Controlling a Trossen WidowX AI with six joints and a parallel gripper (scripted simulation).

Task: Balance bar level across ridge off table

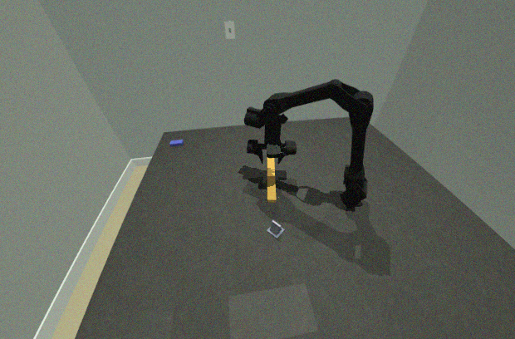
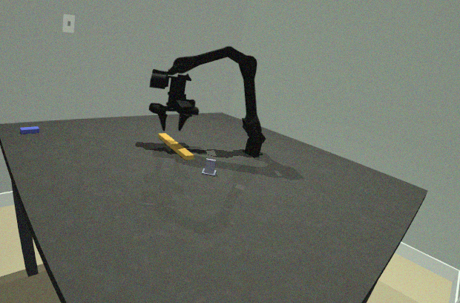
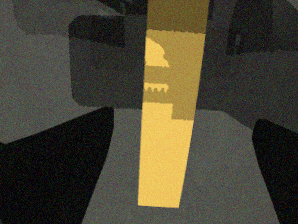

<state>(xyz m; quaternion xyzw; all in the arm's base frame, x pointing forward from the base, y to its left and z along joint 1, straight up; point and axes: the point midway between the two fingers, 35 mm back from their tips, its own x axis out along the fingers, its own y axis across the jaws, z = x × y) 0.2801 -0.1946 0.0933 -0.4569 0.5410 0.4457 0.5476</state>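
Now: the yellow bar 5 cm below my gripper tip and 3 cm to the left of it. Also, from my gripper tip: small blue block (46 cm ahead, 31 cm to the right, 5 cm below).
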